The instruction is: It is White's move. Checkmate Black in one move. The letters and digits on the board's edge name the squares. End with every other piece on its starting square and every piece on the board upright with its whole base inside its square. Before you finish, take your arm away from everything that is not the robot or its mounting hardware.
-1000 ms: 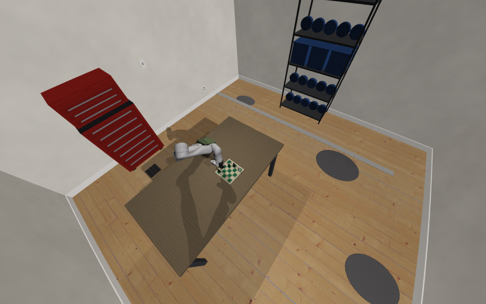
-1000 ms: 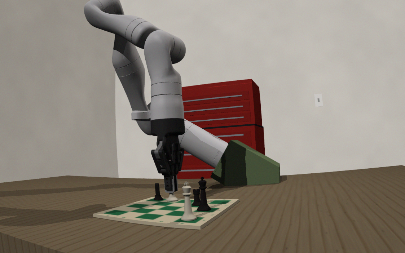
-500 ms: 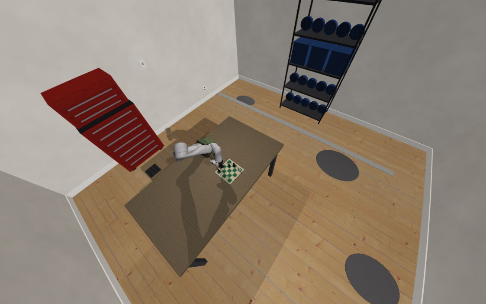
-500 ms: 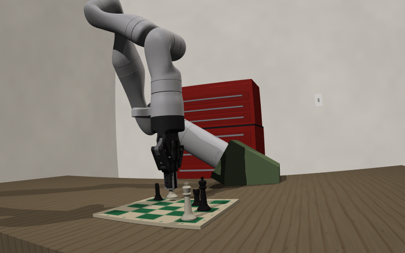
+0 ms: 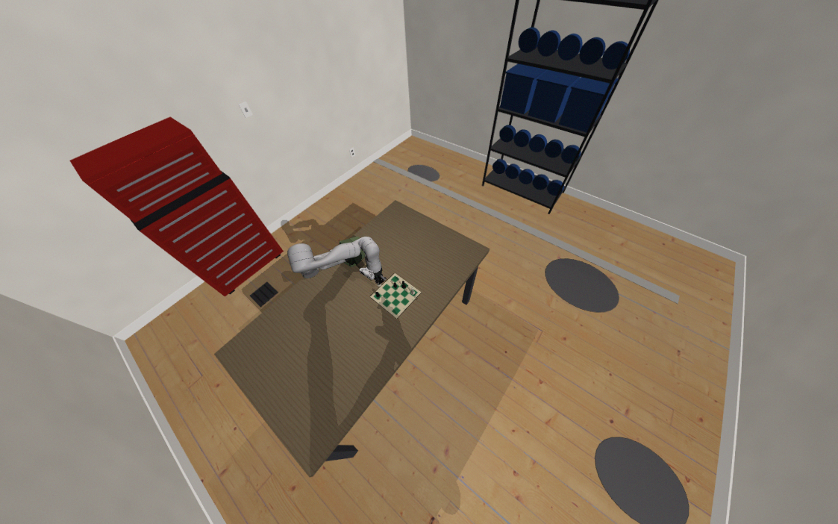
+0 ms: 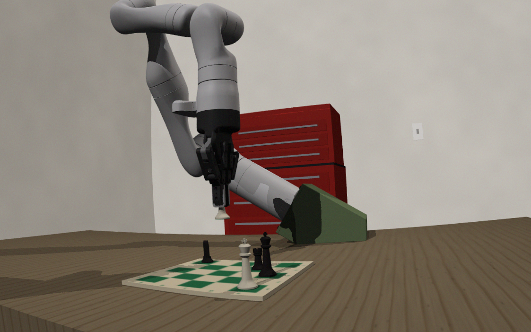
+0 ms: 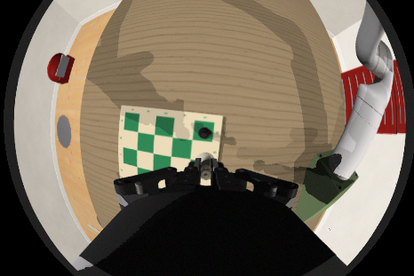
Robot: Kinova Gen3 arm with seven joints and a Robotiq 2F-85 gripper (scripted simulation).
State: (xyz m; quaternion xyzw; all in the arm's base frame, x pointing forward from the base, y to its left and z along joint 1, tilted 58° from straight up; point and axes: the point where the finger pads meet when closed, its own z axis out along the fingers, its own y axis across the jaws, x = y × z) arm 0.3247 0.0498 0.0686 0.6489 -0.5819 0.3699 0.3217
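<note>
Right now my hand is 160 mm short of the white king, 110 mm to the right of it and 90 mm above it. Round my hand: white queen 10 mm below; black bishop 100 mm below, 30 mm to the right; black rook 100 mm below, 80 mm to the left, 40 mm ahead.
</note>
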